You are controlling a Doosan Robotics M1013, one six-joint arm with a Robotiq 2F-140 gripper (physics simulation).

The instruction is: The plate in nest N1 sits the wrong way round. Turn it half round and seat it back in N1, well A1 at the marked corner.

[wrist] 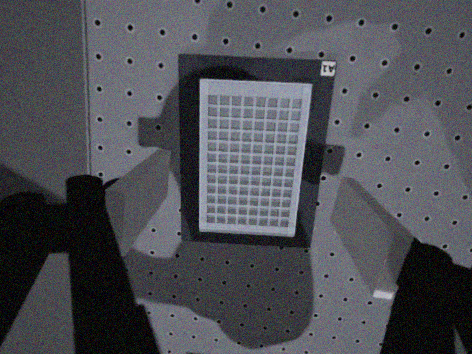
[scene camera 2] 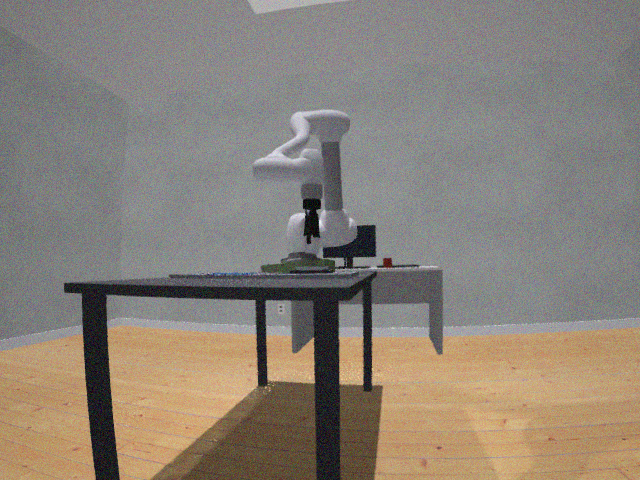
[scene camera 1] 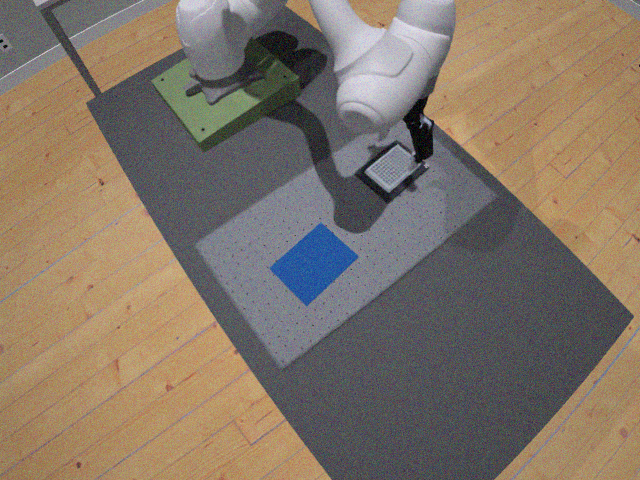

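The white plate (scene camera 1: 391, 167) (wrist: 252, 160) with a grid of wells lies in the dark nest N1 (scene camera 1: 374, 184) (wrist: 280, 67). It looks flat, its long side along the nest's long side. In the wrist view a white A1 label (wrist: 328, 68) marks the nest's upper right corner, and the plate's wider blank rim is at the top end. Which plate corner holds well A1 cannot be told. My gripper (scene camera 1: 422, 156) (scene camera 2: 309, 240) (wrist: 252, 186) is open and empty above the nest, its fingers apart on either side of the plate in the wrist view, touching neither side.
The nest stands on a light perforated board (scene camera 1: 248, 273) (wrist: 360, 120) on the dark table (scene camera 1: 413, 361) (scene camera 2: 206, 291). A blue rectangle (scene camera 1: 314, 264) lies on the board. The arm's green base block (scene camera 1: 206, 121) (scene camera 2: 279, 268) is at the table's back. A desk with a monitor (scene camera 2: 367, 240) stands behind.
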